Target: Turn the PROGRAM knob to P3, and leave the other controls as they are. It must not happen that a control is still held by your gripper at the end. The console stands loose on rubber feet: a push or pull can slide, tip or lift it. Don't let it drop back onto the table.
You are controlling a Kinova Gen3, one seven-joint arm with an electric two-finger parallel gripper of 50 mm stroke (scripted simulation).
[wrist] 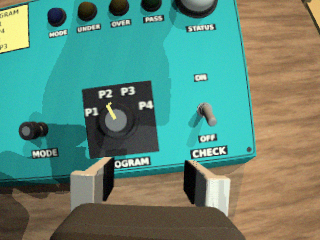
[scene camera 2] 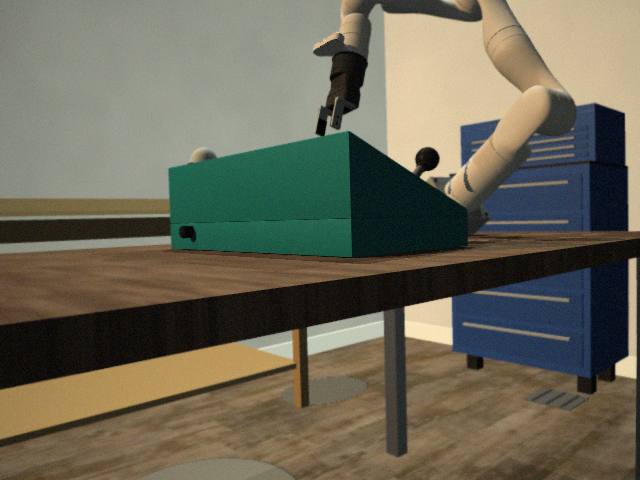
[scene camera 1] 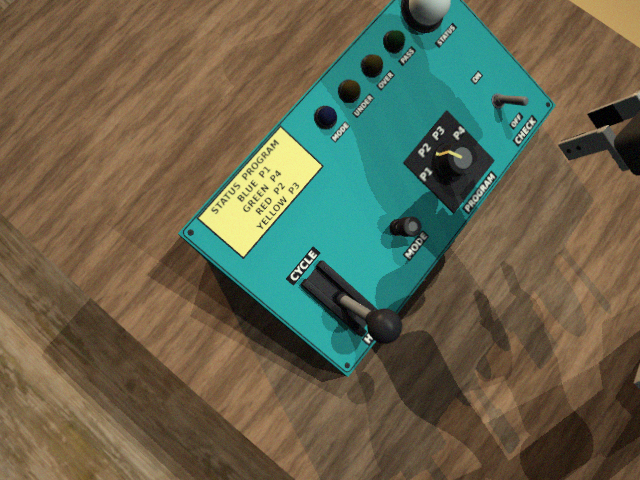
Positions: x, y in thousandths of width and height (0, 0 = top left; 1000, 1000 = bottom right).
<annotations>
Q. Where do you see a teal console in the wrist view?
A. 483, 306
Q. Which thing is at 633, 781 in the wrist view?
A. My gripper.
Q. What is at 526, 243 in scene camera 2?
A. My gripper.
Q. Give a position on a teal console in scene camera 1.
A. At 488, 441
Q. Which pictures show my gripper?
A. The wrist view, scene camera 2 and scene camera 1: all of them.
</annotations>
